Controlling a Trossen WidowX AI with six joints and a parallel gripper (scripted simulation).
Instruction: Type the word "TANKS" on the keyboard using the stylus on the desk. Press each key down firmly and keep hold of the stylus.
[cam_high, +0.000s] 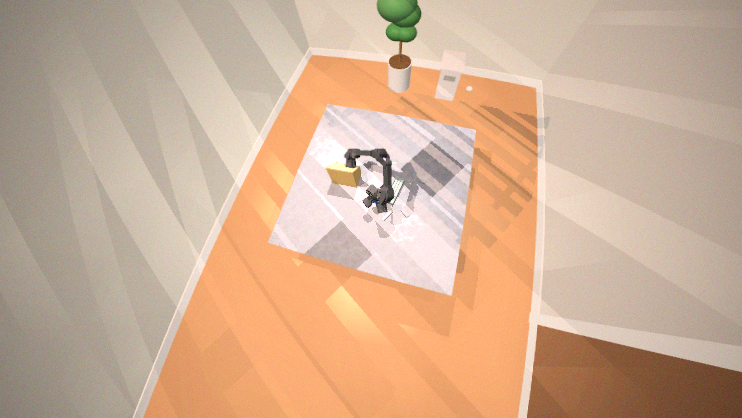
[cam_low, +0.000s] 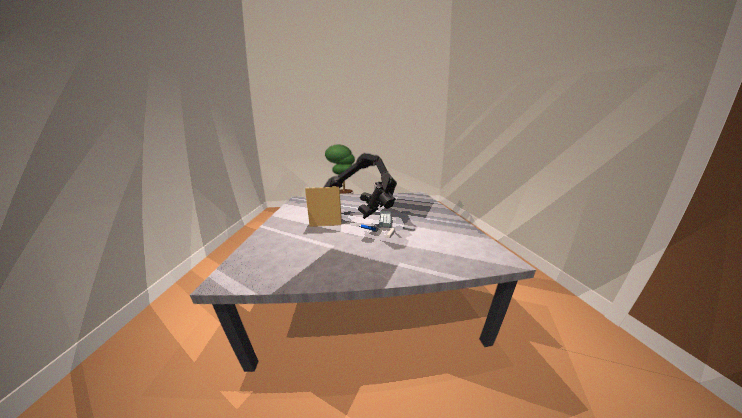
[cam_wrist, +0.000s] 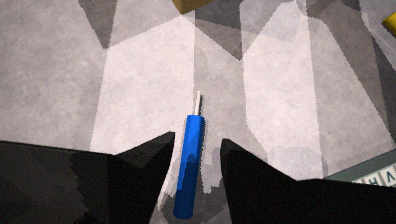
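The blue stylus is 10 mm behind my gripper tip, 10 mm to the left of it and 60 mm below it. From my gripper tip the other things lie so: grey stylus tip: 40 mm behind, 30 mm to the left, 60 mm below.
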